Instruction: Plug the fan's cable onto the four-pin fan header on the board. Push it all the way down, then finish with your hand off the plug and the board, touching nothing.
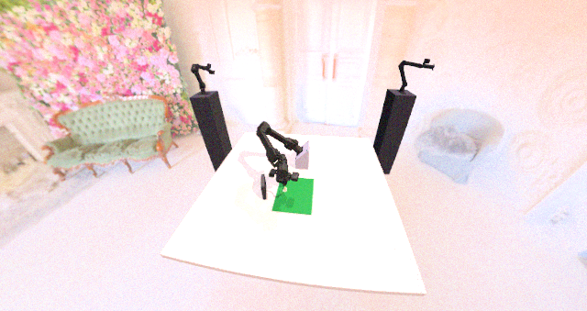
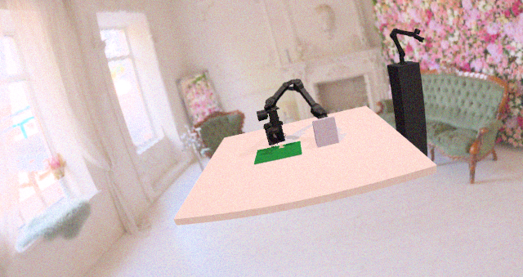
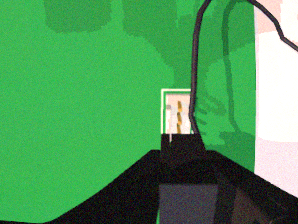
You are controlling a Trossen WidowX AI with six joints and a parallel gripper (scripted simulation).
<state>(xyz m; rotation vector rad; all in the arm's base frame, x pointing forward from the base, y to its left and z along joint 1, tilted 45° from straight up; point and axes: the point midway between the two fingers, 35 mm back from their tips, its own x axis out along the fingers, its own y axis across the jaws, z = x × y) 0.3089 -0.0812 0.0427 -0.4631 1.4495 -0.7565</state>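
The green board is 2 cm ahead of my gripper tip, 7 cm to the left of it and 8 cm below it. From my gripper tip the other things lie so: dark fan plug (1 cm behind, 1 cm above); black fan (3 cm ahead, 12 cm to the right).
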